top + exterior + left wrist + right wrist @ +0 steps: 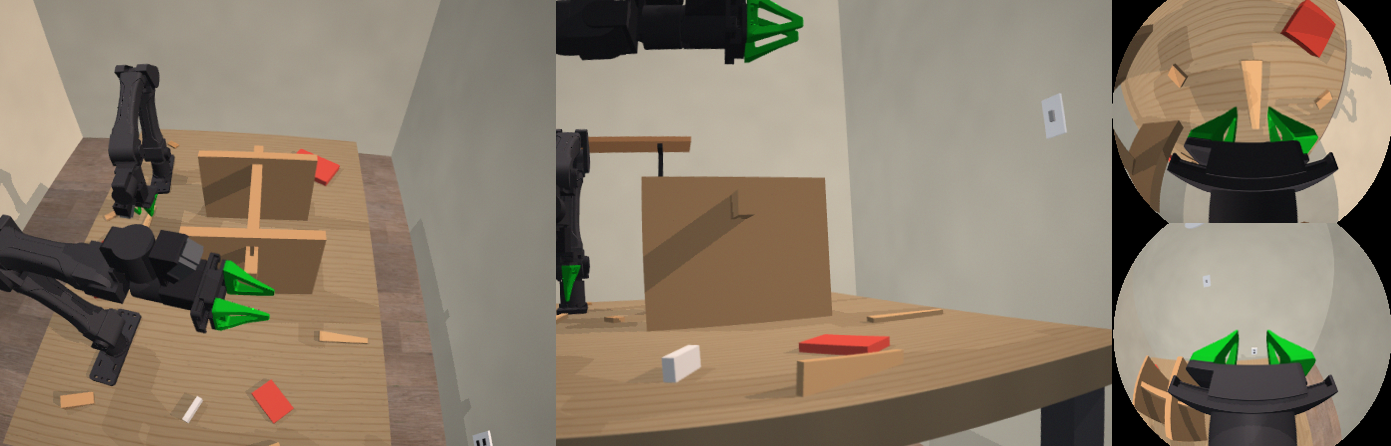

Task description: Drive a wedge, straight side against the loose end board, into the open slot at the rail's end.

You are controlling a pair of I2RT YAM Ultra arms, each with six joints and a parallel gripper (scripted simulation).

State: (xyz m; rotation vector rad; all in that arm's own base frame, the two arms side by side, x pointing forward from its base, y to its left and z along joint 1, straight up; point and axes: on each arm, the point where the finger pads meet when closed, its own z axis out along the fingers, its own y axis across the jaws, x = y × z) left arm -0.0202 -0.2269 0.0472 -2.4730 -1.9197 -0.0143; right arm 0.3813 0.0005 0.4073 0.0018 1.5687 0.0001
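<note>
The light wooden rail lies 350 mm ahead of my left hand, 150 mm above it and 90 mm to the right of it. From my left hand the other things lie so: white block 560 mm to the right, 210 mm ahead, 40 mm below.
</note>
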